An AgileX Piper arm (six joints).
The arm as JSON. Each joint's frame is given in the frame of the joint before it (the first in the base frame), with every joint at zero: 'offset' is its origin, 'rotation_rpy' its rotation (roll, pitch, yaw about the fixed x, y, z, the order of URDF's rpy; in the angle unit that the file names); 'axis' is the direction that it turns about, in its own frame. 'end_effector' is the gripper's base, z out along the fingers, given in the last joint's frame.
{
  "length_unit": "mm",
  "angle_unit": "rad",
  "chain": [
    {
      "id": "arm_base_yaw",
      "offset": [
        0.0,
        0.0,
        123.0
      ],
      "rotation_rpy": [
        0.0,
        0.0,
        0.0
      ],
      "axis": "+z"
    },
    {
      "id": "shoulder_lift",
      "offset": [
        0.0,
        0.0,
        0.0
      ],
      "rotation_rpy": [
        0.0,
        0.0,
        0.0
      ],
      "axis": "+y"
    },
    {
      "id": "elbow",
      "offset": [
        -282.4,
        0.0,
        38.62
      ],
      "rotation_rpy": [
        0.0,
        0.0,
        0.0
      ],
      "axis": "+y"
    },
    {
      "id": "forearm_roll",
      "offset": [
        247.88,
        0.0,
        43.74
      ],
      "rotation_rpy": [
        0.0,
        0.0,
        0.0
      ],
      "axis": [
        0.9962,
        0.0,
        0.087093
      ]
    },
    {
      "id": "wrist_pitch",
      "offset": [
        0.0,
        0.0,
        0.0
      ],
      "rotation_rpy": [
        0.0,
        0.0,
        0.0
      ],
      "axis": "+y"
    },
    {
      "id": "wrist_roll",
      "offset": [
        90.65,
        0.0,
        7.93
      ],
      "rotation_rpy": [
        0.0,
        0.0,
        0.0
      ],
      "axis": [
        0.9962,
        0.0,
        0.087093
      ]
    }
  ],
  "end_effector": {
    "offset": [
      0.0,
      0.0,
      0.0
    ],
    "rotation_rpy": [
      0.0,
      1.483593,
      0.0
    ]
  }
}
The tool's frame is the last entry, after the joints.
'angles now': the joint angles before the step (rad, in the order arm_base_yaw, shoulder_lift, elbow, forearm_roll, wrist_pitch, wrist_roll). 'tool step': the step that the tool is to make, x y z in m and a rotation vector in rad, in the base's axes. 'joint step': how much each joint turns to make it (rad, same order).
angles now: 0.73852, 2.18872, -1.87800, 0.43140, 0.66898, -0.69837
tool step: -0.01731, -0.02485, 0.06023, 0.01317, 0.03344, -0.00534
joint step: -0.02053, -0.13976, -0.00052, -0.02032, 0.15100, 0.06751
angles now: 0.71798, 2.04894, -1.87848, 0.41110, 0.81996, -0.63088
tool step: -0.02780, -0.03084, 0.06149, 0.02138, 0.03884, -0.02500
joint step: -0.01670, -0.15403, -0.00069, -0.01760, 0.15361, 0.09472
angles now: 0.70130, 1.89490, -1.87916, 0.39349, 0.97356, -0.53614
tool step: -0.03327, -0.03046, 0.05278, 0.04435, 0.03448, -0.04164
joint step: -0.00937, -0.14447, -0.00030, -0.00371, 0.11674, 0.10650
